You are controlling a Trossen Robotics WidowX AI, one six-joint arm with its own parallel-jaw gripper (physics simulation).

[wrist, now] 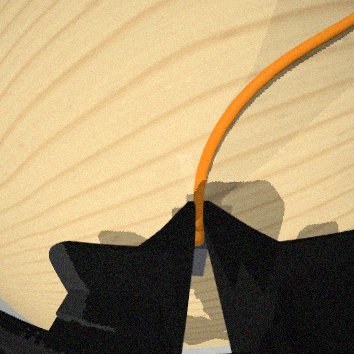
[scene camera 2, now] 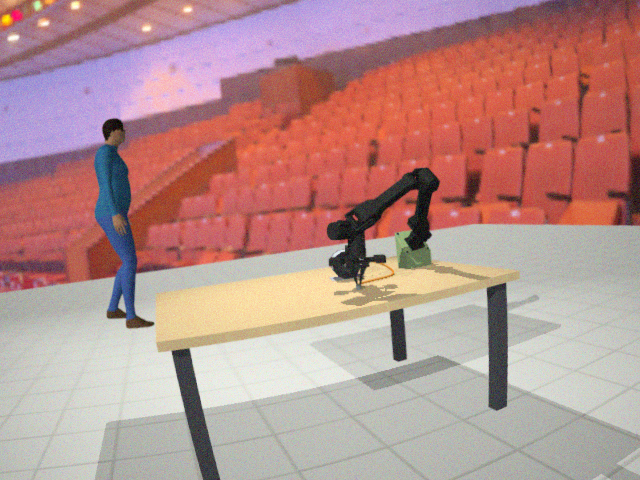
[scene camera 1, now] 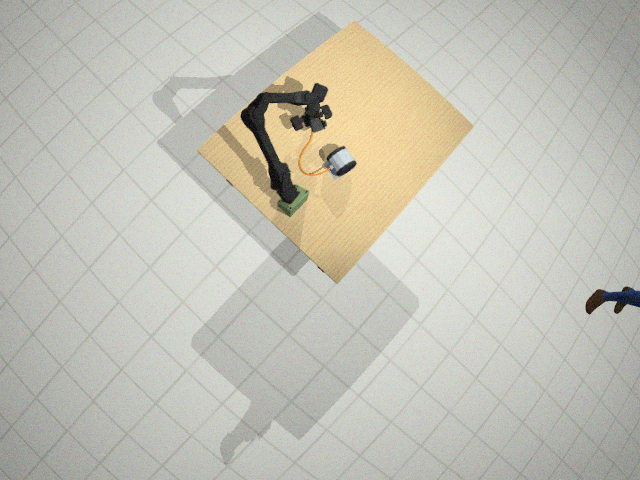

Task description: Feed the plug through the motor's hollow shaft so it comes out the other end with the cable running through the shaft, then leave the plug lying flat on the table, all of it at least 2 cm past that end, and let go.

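Pixels of known places: gripper, fingertip midpoint: [wrist: 197, 207]; arm's base, link origin: [scene camera 2: 414, 242] [scene camera 1: 290, 197].
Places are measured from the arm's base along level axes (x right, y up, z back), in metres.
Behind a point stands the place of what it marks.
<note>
My gripper [scene camera 1: 312, 129] {x -0.161, y -0.091, z -0.362 m} [scene camera 2: 358, 282] {x -0.161, y -0.091, z -0.362 m} [wrist: 197, 207] {x -0.161, y -0.091, z -0.362 m} is shut on the grey plug [scene camera 2: 358, 286] {x -0.207, y -0.081, z -0.389 m} [wrist: 199, 261] {x -0.194, y -0.079, z -0.379 m}, low at the table top. The plug's sides are hidden by the fingers in the wrist view, and the gripper covers it in scene camera 1. The orange cable [scene camera 1: 299, 159] {x -0.091, y -0.089, z -0.185 m} [scene camera 2: 392, 271] {x -0.057, y -0.083, z -0.156 m} [wrist: 235, 107] {x -0.118, y -0.086, z -0.318 m} leaves the plug between the fingertips and curves round to the motor's near side. The silver motor with black end rings [scene camera 1: 341, 160] {x 0.073, y 0.007, z -0.263 m} [scene camera 2: 338, 258] stands apart from the gripper, partly hidden behind it in scene camera 2. Its shaft opening cannot be made out.
The arm's green base block [scene camera 1: 293, 201] {x 0.024, y 0.028, z 0.015 m} [scene camera 2: 414, 257] {x -0.030, y -0.052, z -0.029 m} stands near one edge of the wooden table [scene camera 1: 413, 103] {x 0.173, y -0.093, z -0.823 m} [scene camera 2: 232, 310] {x -0.140, y -0.093, z -0.791 m}. The arm reaches over the table from it. A person in blue [scene camera 2: 112, 178] stands on the floor beyond the table.
</note>
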